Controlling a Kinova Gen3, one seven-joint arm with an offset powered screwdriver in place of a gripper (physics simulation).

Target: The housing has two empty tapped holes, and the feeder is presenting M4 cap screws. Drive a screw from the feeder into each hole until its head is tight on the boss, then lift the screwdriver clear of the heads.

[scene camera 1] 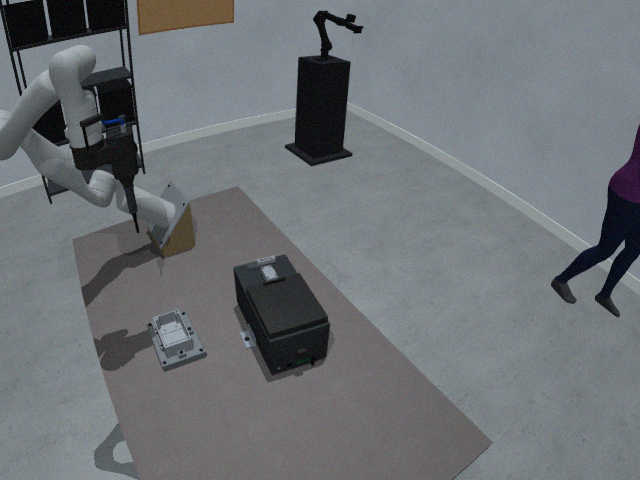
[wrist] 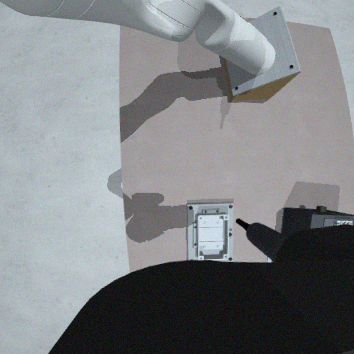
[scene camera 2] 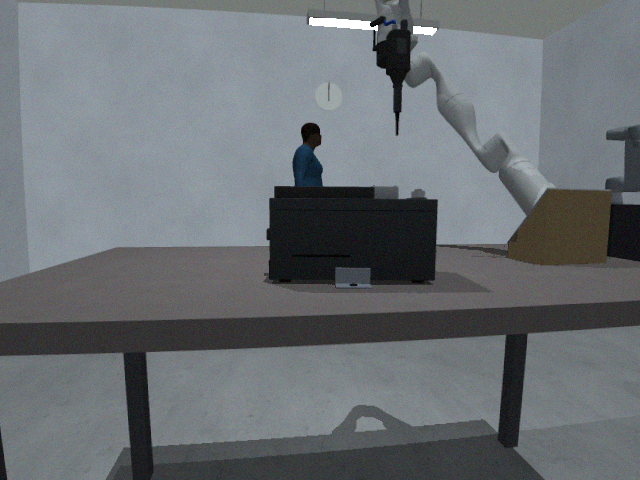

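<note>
My screwdriver point(scene camera 1: 138, 230) point(scene camera 2: 397, 133) point(wrist: 238, 221) points down, high above the table; its thin dark bit touches nothing, and no screw shows at its tip. In the wrist view the tip appears just right of the housing. The light grey, open-topped housing point(scene camera 1: 173, 331) point(wrist: 211, 234) sits on a grey fixture plate point(scene camera 1: 174, 361) point(wrist: 191, 250). Its holes are too small to tell apart. The black box-shaped feeder point(scene camera 1: 289, 304) point(scene camera 2: 351, 232) point(wrist: 296, 220) stands beside it. A small light bracket point(scene camera 1: 246, 338) point(scene camera 2: 353, 276) with a dark spot is at the feeder's side. The housing is hidden in scene camera 2.
My arm's base is on a wooden wedge point(scene camera 1: 180, 238) point(scene camera 2: 563, 227) point(wrist: 265, 93) on the table point(scene camera 1: 361, 403) point(scene camera 2: 77, 299) point(wrist: 170, 160). A black pedestal point(scene camera 1: 321, 108) with a small arm and a shelf rack stand beyond. People point(scene camera 1: 622, 206) point(scene camera 2: 307, 162) are in the room.
</note>
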